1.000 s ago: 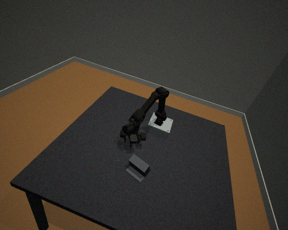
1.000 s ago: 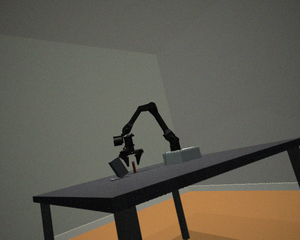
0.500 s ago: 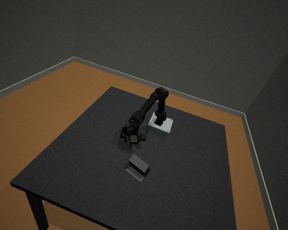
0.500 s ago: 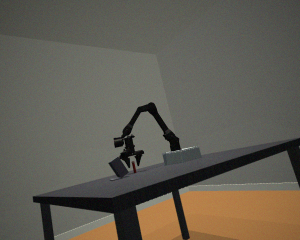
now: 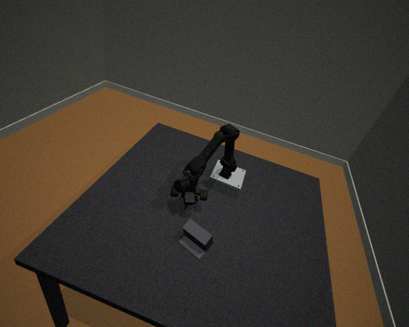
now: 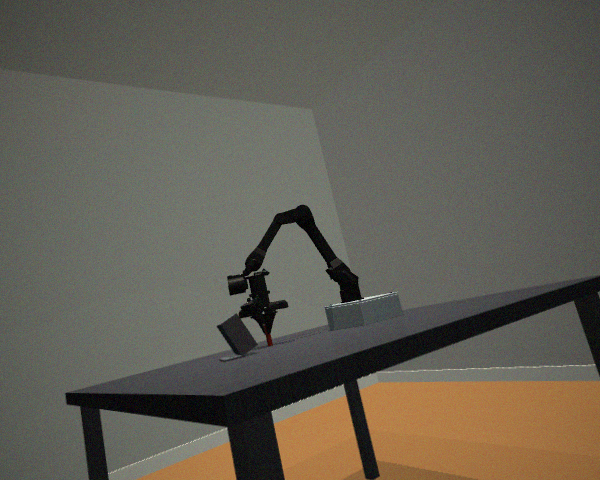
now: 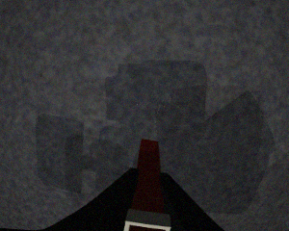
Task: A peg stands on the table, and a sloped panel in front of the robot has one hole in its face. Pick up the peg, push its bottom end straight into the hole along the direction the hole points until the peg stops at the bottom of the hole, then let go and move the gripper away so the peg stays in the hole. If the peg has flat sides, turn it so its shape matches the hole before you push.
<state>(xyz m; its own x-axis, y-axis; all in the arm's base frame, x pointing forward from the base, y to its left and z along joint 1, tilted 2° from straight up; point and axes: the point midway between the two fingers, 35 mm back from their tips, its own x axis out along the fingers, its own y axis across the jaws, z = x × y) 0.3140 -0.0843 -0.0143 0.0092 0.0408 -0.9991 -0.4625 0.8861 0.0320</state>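
Now: gripper tip 16 cm short of the sloped panel, 15 cm to the right of it and 2 cm below it. Round my gripper tip: flat foot plate 18 cm ahead, 14 cm to the left, 4 cm below; red square peg 2 cm above.
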